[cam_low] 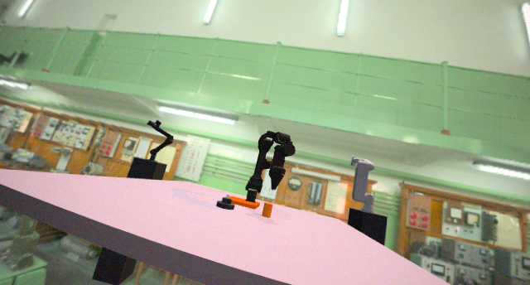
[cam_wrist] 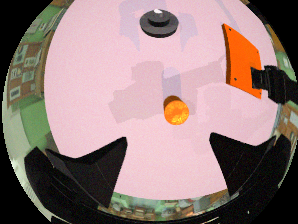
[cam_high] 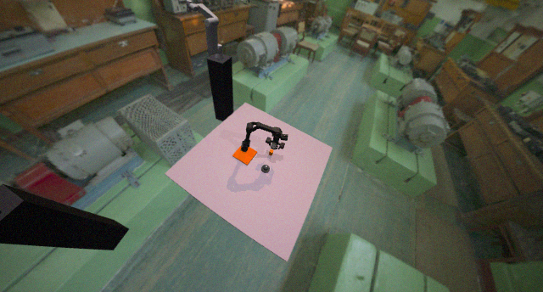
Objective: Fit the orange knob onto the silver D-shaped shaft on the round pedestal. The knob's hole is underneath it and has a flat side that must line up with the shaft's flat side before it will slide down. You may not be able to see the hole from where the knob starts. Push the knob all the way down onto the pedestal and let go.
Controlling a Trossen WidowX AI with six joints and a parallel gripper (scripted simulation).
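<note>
My gripper tip is 2 cm past the orange knob and 8 cm above it. The rest, counted from my gripper tip: round pedestal 1 cm behind, 20 cm to the right, 10 cm below.
</note>
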